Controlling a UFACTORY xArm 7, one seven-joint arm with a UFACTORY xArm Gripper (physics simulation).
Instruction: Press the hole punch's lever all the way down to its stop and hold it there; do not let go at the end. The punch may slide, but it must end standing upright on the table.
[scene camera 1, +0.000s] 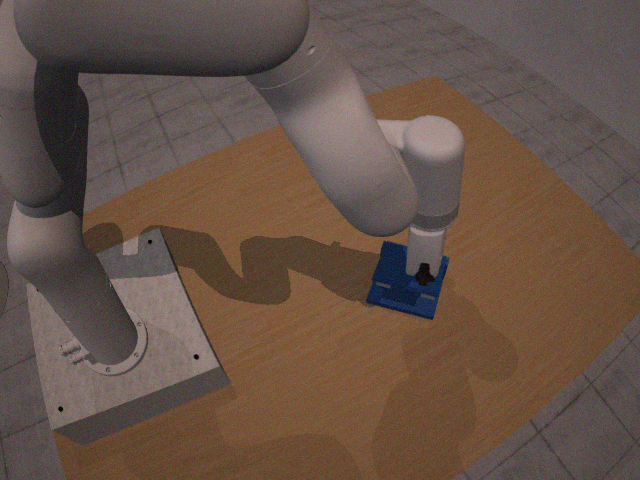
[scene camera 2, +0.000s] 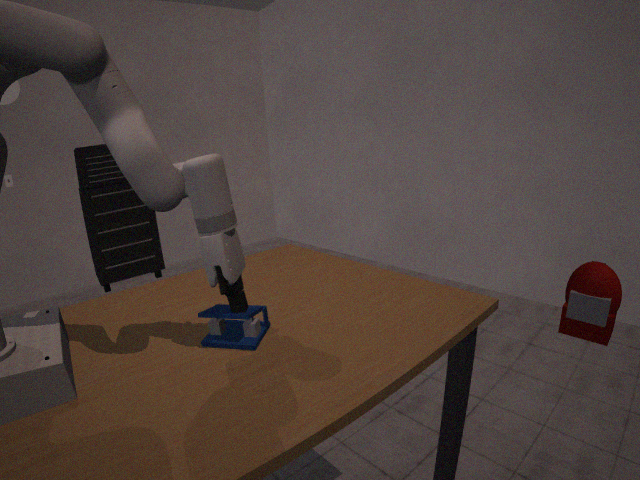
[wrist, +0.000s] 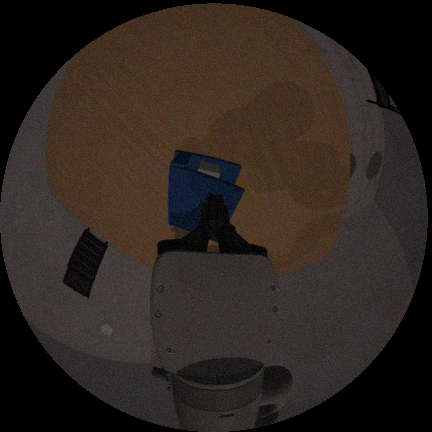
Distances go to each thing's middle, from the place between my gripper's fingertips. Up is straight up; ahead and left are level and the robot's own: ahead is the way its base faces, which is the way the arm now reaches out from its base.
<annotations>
My hand is 3 cm to the right of the blue lever (scene camera 1: 391, 269) and 2 cm above it. Round my hand: blue hole punch (scene camera 1: 380, 294) (3 cm to the left, 3 cm below).
</annotations>
